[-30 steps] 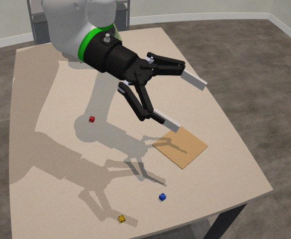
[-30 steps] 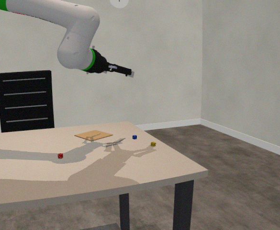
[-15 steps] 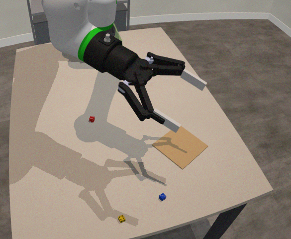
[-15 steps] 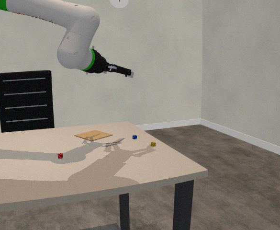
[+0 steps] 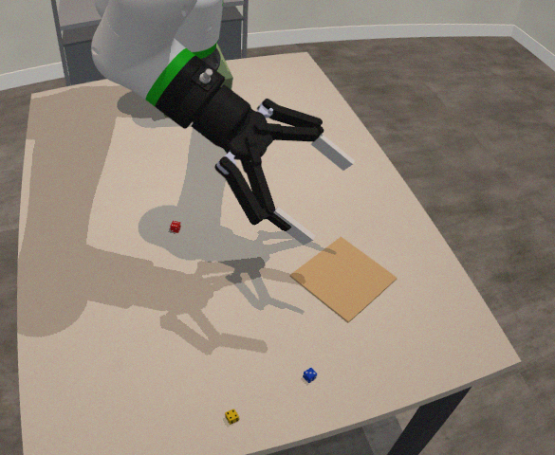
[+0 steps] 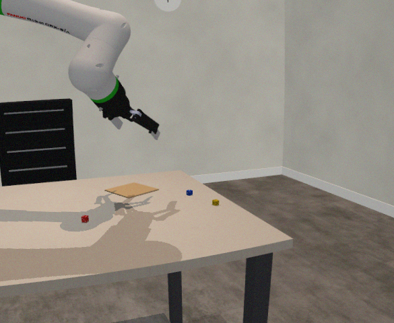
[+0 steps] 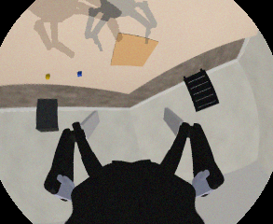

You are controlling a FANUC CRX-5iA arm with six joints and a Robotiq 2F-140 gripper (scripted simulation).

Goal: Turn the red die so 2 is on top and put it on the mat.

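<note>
The red die is 24 cm behind my hand, 22 cm below it and 16 cm to the right of it. Round my hand: tan mat: 22 cm below, 7 cm to the left; blue die: 22 cm below, 15 cm ahead, 8 cm to the right; yellow die: 22 cm to the right, 22 cm below, 16 cm ahead.
</note>
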